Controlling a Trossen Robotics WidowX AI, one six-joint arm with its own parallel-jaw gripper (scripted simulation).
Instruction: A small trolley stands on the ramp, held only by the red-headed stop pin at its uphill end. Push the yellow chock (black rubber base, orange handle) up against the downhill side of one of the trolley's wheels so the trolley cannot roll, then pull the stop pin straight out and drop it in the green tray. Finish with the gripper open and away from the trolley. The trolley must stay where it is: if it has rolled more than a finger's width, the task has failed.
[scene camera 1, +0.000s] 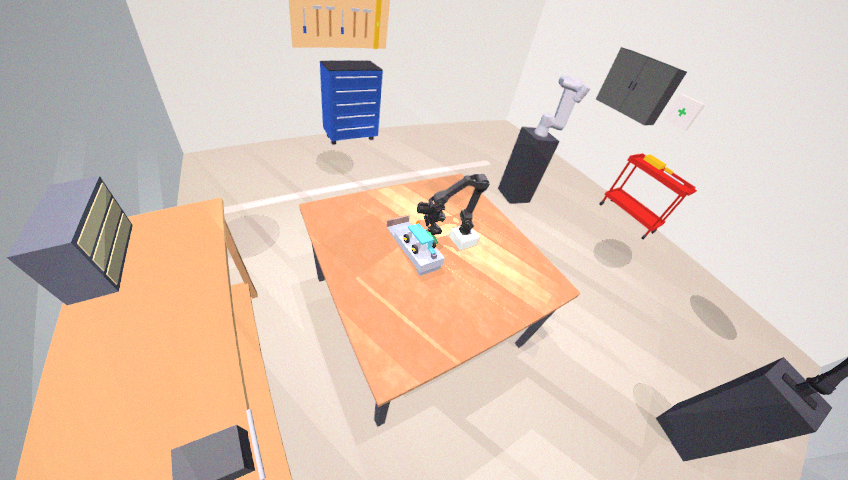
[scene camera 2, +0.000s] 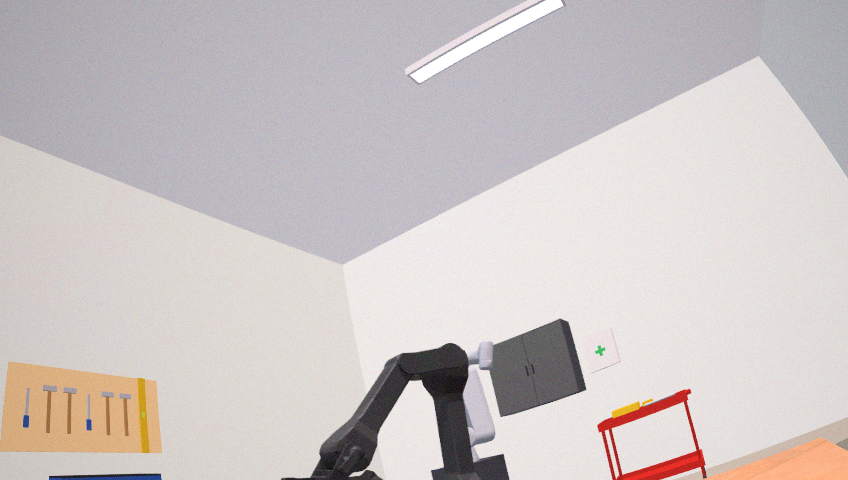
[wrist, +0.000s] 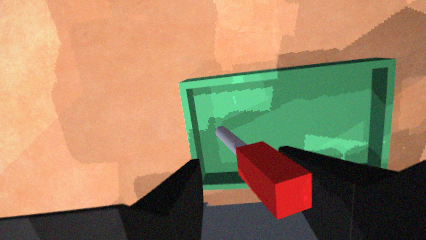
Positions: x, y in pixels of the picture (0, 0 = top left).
Labels:
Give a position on a stop pin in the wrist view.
At 284, 187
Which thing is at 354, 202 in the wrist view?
The gripper.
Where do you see a grey ramp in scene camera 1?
422, 260

